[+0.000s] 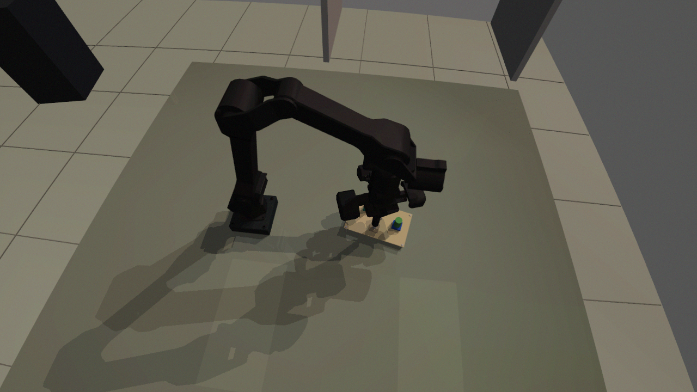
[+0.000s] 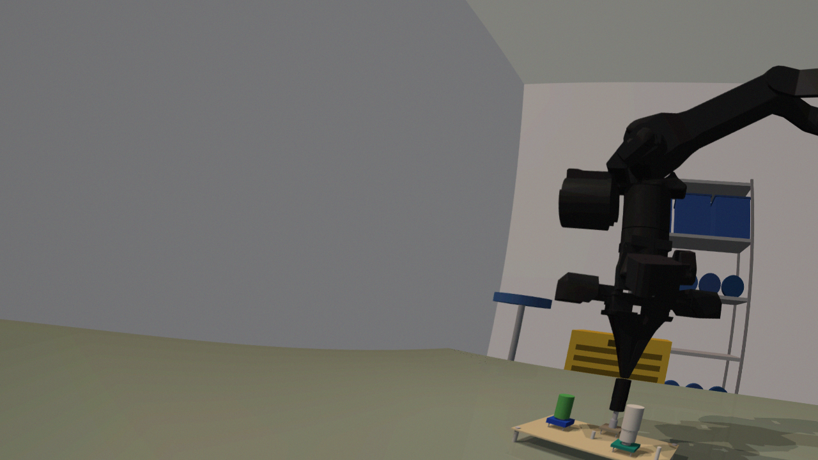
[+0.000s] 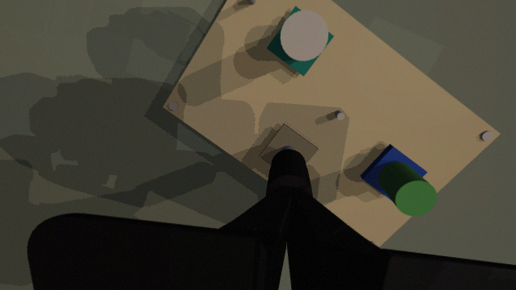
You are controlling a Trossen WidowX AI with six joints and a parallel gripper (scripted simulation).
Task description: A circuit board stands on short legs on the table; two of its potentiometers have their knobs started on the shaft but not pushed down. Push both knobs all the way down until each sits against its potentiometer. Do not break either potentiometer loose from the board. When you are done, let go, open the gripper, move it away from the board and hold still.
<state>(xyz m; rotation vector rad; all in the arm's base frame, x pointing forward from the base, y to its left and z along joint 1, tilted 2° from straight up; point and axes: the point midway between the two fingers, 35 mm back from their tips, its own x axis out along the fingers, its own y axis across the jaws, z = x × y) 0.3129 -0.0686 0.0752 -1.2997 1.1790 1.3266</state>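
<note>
My gripper tip is now 2 cm above the black knob. Round my gripper tip: white knob: 1 cm behind, 6 cm to the left, 4 cm below.
</note>
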